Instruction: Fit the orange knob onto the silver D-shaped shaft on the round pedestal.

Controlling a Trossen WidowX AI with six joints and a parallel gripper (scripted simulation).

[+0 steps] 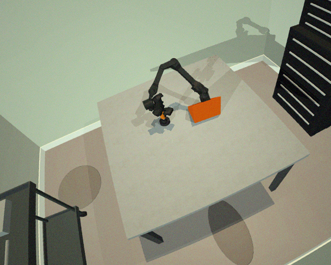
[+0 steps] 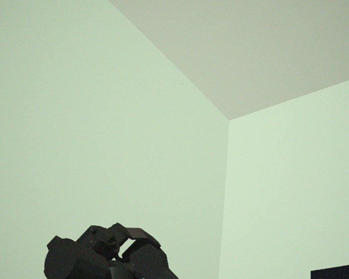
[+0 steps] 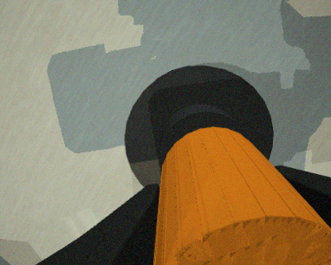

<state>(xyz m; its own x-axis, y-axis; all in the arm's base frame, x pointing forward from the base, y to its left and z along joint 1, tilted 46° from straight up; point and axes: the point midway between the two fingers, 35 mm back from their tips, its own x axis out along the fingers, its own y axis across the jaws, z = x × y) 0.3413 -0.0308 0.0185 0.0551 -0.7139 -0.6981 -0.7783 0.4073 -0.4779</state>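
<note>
Now: gripper tip 3 cm below the orange knob. From my gripper tip the other things lie so: round black pedestal: 4 cm below.
</note>
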